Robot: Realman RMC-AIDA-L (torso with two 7-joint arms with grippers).
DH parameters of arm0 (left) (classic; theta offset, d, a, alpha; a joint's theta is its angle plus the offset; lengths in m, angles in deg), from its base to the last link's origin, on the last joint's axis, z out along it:
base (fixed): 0 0 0 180
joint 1: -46.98 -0.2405 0 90
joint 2: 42.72 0 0 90
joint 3: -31.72 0.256 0 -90
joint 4: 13.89 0 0 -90
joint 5: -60.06 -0.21 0 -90
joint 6: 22.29 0 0 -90
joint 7: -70.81 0.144 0 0
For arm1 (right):
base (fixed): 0 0 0 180
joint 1: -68.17 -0.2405 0 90
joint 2: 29.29 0 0 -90
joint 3: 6.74 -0.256 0 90
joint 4: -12.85 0 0 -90
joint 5: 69.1 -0.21 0 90
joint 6: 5.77 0 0 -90
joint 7: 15.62 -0.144 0 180
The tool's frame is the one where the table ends.
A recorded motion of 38 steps. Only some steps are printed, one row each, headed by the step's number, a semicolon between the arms.
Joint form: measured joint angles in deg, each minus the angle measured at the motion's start. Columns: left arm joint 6, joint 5, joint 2, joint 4, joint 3, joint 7, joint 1; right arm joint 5, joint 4, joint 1, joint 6, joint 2, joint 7, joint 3.
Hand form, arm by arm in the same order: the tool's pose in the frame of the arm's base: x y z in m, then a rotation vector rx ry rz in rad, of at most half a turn. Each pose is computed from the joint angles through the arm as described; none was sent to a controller.
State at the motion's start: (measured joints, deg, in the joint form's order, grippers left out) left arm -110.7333 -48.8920 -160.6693 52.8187 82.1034 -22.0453 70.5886; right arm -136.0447 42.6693 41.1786 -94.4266 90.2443 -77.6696 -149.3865
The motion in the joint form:
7: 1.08 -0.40 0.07 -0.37 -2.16 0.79 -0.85; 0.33 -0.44 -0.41 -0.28 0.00 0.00 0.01
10: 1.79 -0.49 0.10 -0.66 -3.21 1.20 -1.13; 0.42 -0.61 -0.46 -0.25 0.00 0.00 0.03
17: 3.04 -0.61 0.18 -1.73 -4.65 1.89 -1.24; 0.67 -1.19 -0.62 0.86 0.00 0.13 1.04
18: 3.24 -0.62 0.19 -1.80 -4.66 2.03 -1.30; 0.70 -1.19 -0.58 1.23 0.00 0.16 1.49
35: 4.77 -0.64 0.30 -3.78 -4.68 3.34 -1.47; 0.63 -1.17 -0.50 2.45 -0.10 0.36 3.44
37: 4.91 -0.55 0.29 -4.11 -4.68 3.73 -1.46; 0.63 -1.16 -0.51 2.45 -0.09 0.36 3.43
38: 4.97 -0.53 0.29 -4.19 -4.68 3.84 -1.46; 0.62 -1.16 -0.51 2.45 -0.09 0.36 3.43
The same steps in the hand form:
7: -0.2363 0.3422 0.0758 -2.5964 -0.4171 -0.5152; 0.2829 0.3022 -0.0229 -2.7042 0.4573 0.7440
10: -0.2415 0.3427 0.0795 -2.5668 -0.4296 -0.5130; 0.2828 0.3020 -0.0236 -2.7066 0.4597 0.7439
17: -0.2492 0.3444 0.0830 -2.5265 -0.4520 -0.5122; 0.2839 0.3018 -0.0280 -2.7205 0.4644 0.7186
18: -0.2500 0.3445 0.0831 -2.5232 -0.4521 -0.5099; 0.2845 0.3016 -0.0291 -2.7249 0.4637 0.7076
35: -0.2579 0.3451 0.0796 -2.5071 -0.4706 -0.5007; 0.2861 0.3014 -0.0324 -2.7446 0.4528 0.6679
37: -0.2586 0.3452 0.0788 -2.5065 -0.4686 -0.5015; 0.2860 0.3014 -0.0325 -2.7445 0.4525 0.6682
38: -0.2589 0.3452 0.0786 -2.5059 -0.4679 -0.5013; 0.2860 0.3015 -0.0325 -2.7443 0.4525 0.6684

